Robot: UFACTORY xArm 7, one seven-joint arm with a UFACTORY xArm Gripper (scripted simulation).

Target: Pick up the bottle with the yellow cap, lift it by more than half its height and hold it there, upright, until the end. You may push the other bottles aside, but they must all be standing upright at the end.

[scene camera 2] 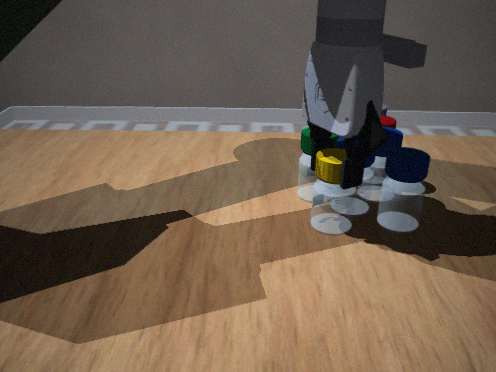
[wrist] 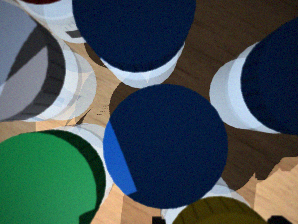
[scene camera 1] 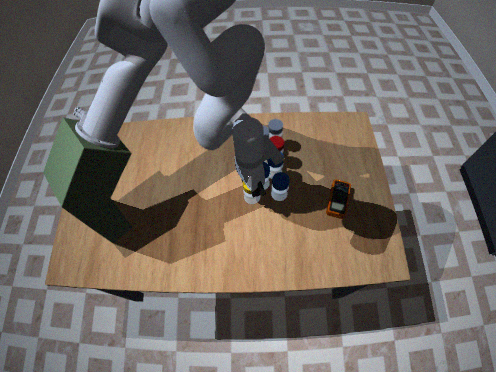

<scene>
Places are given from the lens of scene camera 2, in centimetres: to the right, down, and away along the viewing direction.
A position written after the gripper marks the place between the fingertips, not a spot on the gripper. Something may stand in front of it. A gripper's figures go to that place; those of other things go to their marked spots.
gripper (scene camera 2: 335, 177): 11, -1, 61
green-capped bottle (scene camera 2: 306, 177): 9, -1, 69
</scene>
